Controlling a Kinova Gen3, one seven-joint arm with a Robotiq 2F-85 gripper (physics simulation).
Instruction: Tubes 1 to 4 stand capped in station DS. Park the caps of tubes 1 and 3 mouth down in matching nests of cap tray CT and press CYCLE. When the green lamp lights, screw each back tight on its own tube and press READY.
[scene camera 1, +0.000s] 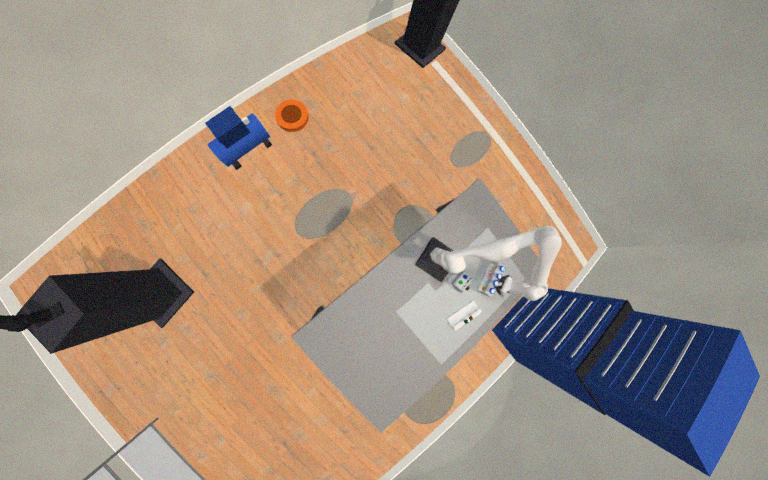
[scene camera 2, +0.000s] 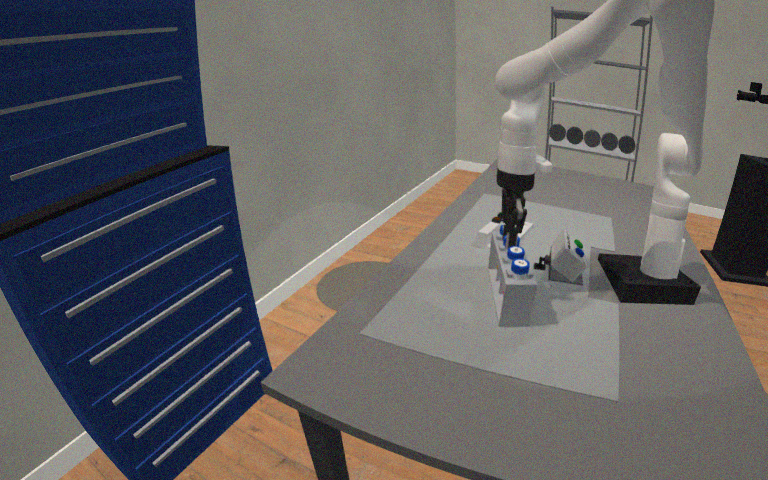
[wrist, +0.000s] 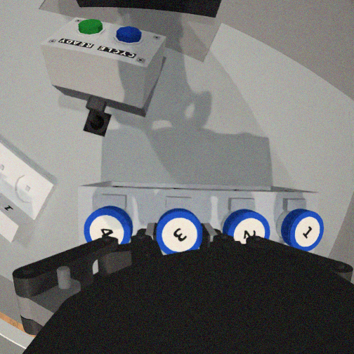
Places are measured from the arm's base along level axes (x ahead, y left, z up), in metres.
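Where they show: gripper, fingertip midpoint: (scene camera 1: 495, 283) (scene camera 2: 508, 245); arm's base at its link origin: (scene camera 1: 437, 255) (scene camera 2: 657, 272).
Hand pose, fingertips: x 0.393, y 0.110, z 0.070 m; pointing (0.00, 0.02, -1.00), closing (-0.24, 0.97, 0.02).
Each offset is from my fingertips to the top centre of the thing. "*": to the spot under its first point. Level surfaces: height alone.
Station DS {dx -0.011, dy +0.024, dz -0.002 m} (wrist: 140, 199) (scene camera 2: 516, 302) is a grey block holding the tubes in a row. Blue caps with white numbered tops sit on it: cap 1 {dx -0.028, dy +0.100, dz +0.016 m} (wrist: 302, 231) (scene camera 2: 519, 266), cap 2 {dx -0.016, dy +0.049, dz +0.016 m} (wrist: 247, 230) (scene camera 2: 515, 252) and cap 4 (wrist: 107, 225). My gripper (wrist: 177, 235) (scene camera 2: 512, 242) is shut on cap 3 (wrist: 179, 220), one finger at each side, over its place in the row. The tube under it is hidden. Cap tray CT {* dx +0.007, dy -0.273, dz -0.094 m} (scene camera 1: 463, 314) (wrist: 35, 195) is white; part of it shows at the wrist view's left. The control box (wrist: 100, 70) (scene camera 1: 462, 281) carries the green READY button (wrist: 90, 26) and blue CYCLE button (wrist: 129, 34).
A small black square-ended part (wrist: 97, 121) sticks out from the control box towards the station. The black arm base (scene camera 2: 651, 288) stands behind the box. The blue drawer cabinet (scene camera 1: 608, 339) (scene camera 2: 141, 271) stands beside the table {dz -0.108 m} (scene camera 1: 362, 350). A pale mat {dz -0.105 m} (scene camera 2: 441, 322) lies under the station.
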